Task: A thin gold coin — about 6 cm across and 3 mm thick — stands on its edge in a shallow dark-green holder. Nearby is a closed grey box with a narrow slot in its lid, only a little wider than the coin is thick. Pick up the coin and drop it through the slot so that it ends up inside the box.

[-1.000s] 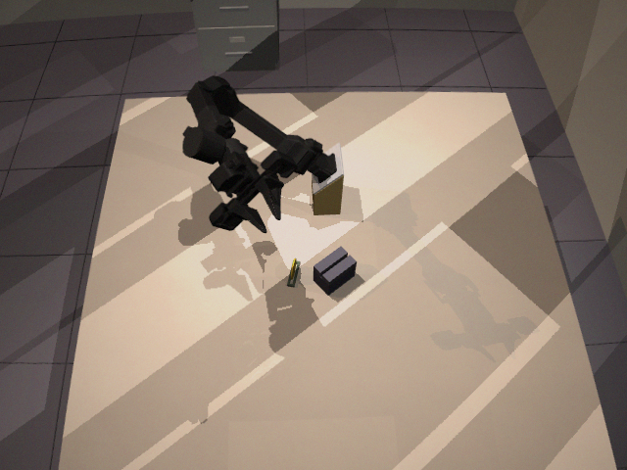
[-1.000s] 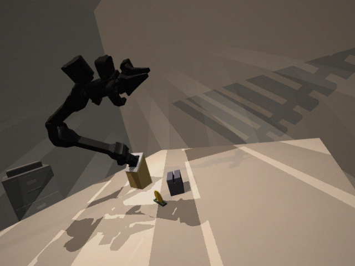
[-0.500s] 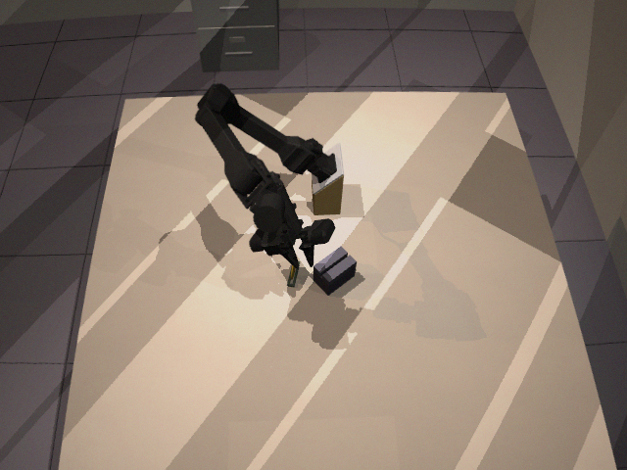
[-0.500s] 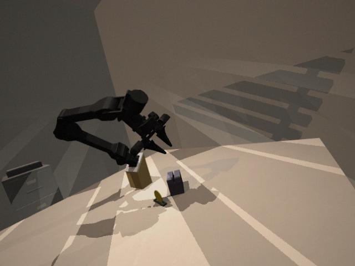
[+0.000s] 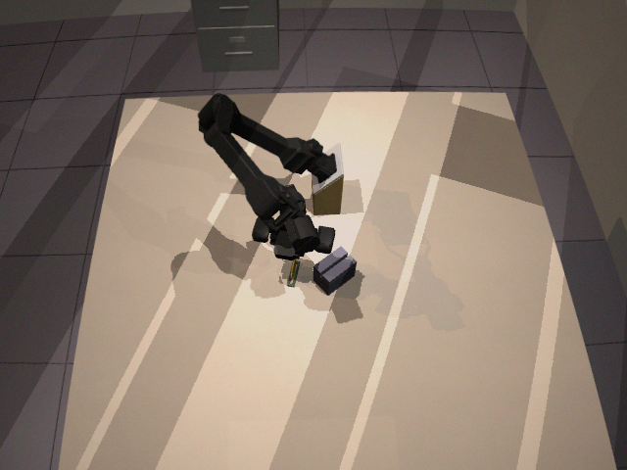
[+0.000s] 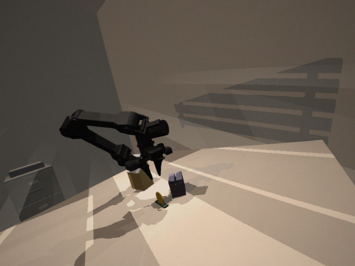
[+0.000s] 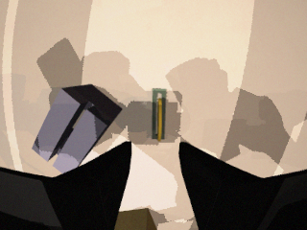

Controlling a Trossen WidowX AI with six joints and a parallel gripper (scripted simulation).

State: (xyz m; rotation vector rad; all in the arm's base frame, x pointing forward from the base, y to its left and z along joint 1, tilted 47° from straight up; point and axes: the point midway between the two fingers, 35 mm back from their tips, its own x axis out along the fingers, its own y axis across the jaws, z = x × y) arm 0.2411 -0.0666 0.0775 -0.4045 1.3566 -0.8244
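Now: the gold coin 1 cm behind my gripper tip and 9 cm below it.
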